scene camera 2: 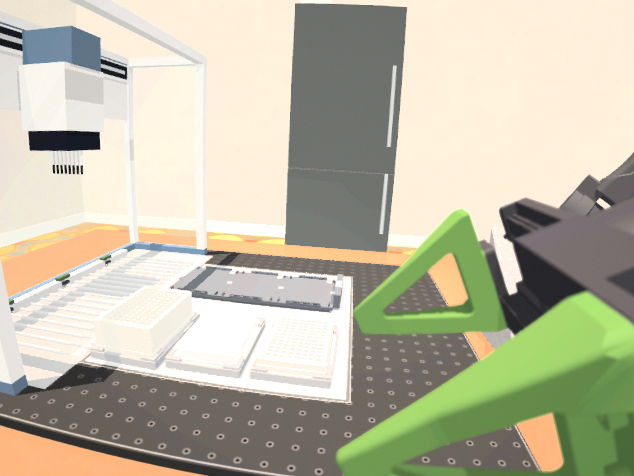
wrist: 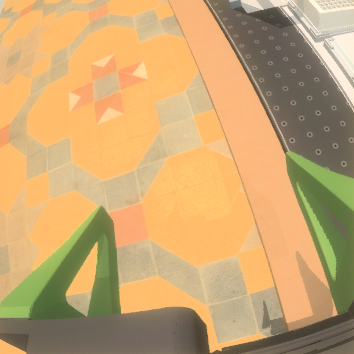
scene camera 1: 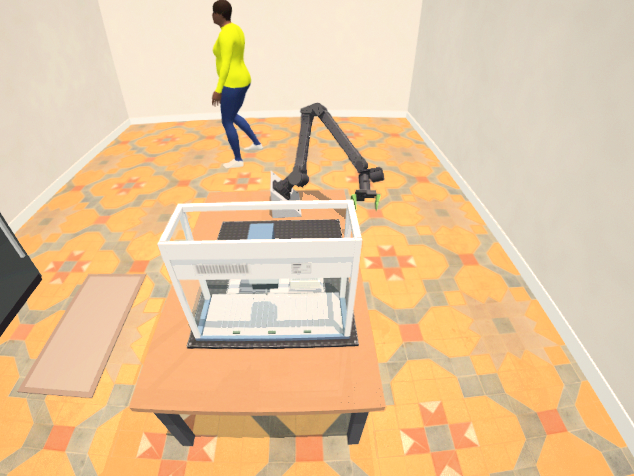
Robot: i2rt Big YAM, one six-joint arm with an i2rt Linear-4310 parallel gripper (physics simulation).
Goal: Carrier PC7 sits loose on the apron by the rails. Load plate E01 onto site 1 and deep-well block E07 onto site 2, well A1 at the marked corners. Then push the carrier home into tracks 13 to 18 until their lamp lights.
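Where they show: gripper, between the fingertips: (scene camera 2: 352, 375) (wrist: 193, 188) (scene camera 1: 366, 211); arm's base, origin of its link: (scene camera 1: 280, 190).
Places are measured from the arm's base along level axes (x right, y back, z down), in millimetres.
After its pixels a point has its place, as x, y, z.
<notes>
The dark grey carrier (scene camera 2: 261, 287) @(109, -475, 105) lies flat on the white apron (scene camera 2: 342, 386) @(-162, -327, 115) beside the rails (scene camera 2: 120, 271) @(158, -799, 114) (scene camera 1: 225, 307); its sites look bare. Three white pieces stand in holders on the apron: a tall well block (scene camera 2: 145, 315) @(-119, -592, 64) (wrist: 336, 9) @(-125, -567, 62) nearest the rails, a low smooth-topped plate (scene camera 2: 217, 335) @(-108, -496, 89) in the middle, and a low plate with wells (scene camera 2: 299, 340) @(-101, -385, 91) at the outer end. Labels, marked corners and track numbers cannot be read. My gripper (scene camera 1: 365, 206) @(-403, -345, -71) (scene camera 2: 348, 384) @(-403, -345, -71) (wrist: 193, 188) @(-403, -345, -71) is open and empty, off the table's right side in scene camera 1, apart from the labware.
A white frame (scene camera 1: 261, 251) @(50, -891, -331) (scene camera 2: 201, 153) @(316, -664, -137) stands over the rails, with a pipetting head (scene camera 2: 64, 97) @(3, -784, -231) hanging inside. A black perforated board (scene camera 2: 204, 430) @(-253, -468, 115) (wrist: 305, 100) @(-240, -471, 115) lies under the apron on the wooden table (scene camera 1: 266, 379) @(81, -1042, 129). A person (scene camera 1: 233, 61) stands behind the arm.
</notes>
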